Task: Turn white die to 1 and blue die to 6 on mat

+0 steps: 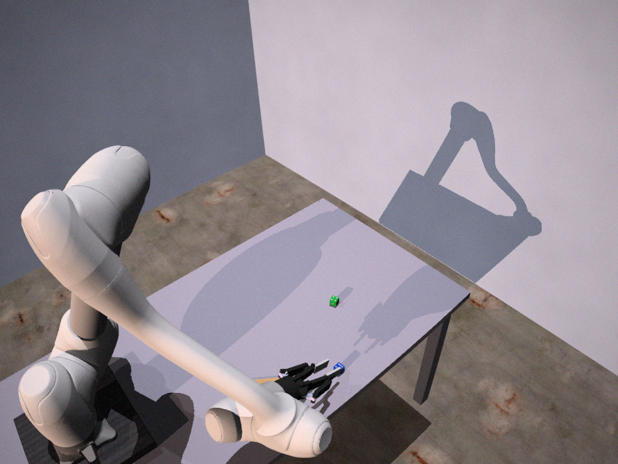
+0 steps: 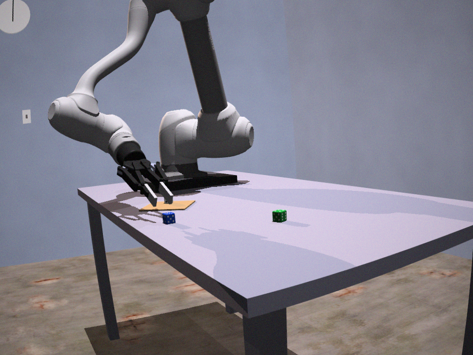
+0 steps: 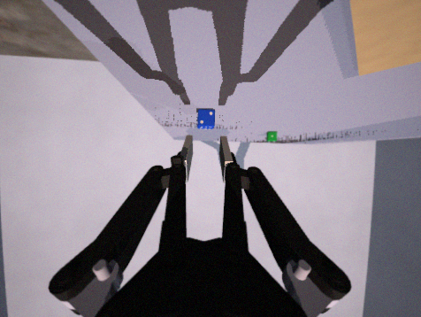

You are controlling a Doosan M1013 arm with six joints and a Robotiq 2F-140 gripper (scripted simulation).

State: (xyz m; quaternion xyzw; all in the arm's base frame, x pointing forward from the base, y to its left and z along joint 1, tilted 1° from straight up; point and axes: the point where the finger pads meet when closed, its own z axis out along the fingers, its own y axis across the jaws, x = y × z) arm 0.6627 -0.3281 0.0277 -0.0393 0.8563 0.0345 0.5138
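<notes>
The blue die is 50 mm below my hand and 50 mm ahead of it. Also, from my hand: green die (230 mm ahead, 210 mm to the left, 50 mm below); then white die (220 mm behind, 110 mm to the left, 50 mm below); then tan mat (180 mm behind, 90 mm to the left, 70 mm below).
</notes>
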